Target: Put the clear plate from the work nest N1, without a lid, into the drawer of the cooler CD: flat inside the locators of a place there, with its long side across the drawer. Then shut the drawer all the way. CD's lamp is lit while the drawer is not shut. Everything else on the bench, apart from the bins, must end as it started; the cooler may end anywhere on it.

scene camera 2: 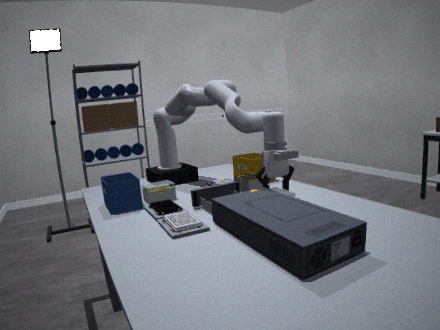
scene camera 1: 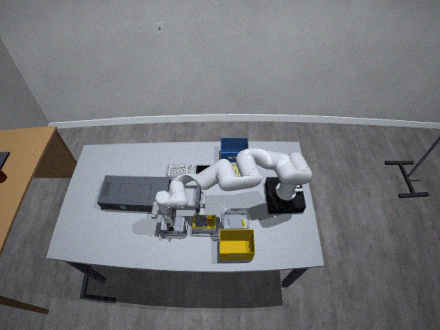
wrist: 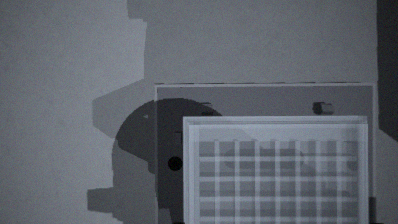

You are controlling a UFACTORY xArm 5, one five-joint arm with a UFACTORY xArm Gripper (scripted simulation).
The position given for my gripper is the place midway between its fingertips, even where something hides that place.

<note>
I see my gripper (scene camera 2: 276, 192), a dark grey cooler CD (scene camera 2: 305, 239) and a clear plate (wrist: 229, 162).
The dark grey cooler CD is seen too in scene camera 1 (scene camera 1: 132, 193). The wrist view misses the dark grey cooler CD: it is out of frame.
</note>
